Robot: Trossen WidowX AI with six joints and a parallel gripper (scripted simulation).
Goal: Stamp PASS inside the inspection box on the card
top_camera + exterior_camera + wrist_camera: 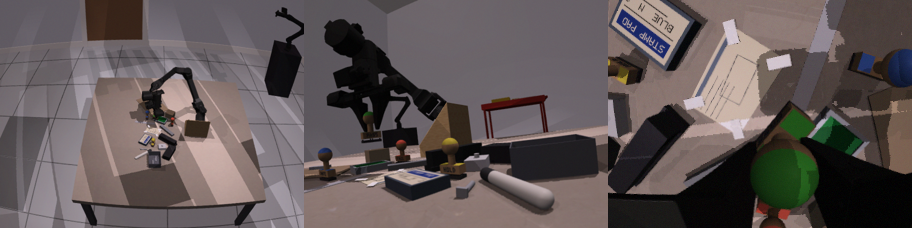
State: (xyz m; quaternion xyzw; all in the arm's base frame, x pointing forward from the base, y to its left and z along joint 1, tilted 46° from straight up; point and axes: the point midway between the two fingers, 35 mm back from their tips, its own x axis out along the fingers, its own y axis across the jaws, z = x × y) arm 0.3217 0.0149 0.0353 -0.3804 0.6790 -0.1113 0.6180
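Now: gripper tip 10 cm above the card, 5 cm to the right of it and 1 cm short of it. The rest, counted from my gripper tip: green-knobbed stamp right at my gripper tip; then green ink pad 9 cm below, 6 cm to the right, 3 cm behind; then blue-knobbed stamp 8 cm to the right, 8 cm below, 7 cm ahead.
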